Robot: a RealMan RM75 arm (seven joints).
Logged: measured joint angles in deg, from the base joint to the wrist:
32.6 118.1 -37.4 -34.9 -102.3 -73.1 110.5
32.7 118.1 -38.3 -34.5 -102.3 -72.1 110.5
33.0 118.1 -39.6 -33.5 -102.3 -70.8 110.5
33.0 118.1 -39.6 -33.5 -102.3 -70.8 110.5
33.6 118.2 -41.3 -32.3 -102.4 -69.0 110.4
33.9 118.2 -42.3 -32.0 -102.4 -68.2 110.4
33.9 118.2 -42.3 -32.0 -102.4 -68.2 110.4
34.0 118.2 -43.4 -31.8 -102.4 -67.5 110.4
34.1 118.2 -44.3 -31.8 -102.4 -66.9 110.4
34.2 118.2 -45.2 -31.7 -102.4 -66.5 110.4
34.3 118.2 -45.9 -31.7 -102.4 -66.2 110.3
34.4 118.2 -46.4 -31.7 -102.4 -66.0 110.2
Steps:
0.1 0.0 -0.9 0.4 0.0 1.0 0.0
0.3 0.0 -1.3 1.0 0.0 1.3 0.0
0.0 0.0 0.0 0.0 0.0 0.0 0.0
0.6 0.1 -1.7 1.2 -0.1 1.8 -0.1
0.3 0.0 -1.0 0.3 0.0 0.8 0.0
0.0 0.0 0.0 0.0 0.0 0.0 0.0
0.1 0.0 -1.1 0.2 0.0 0.7 0.0
0.1 0.0 -0.9 0.0 0.0 0.6 0.0
0.1 0.0 -0.9 0.1 0.0 0.4 0.0
0.1 0.0 -0.7 0.0 0.0 0.3 -0.1
0.1 0.0 -0.5 0.0 0.0 0.2 -0.1

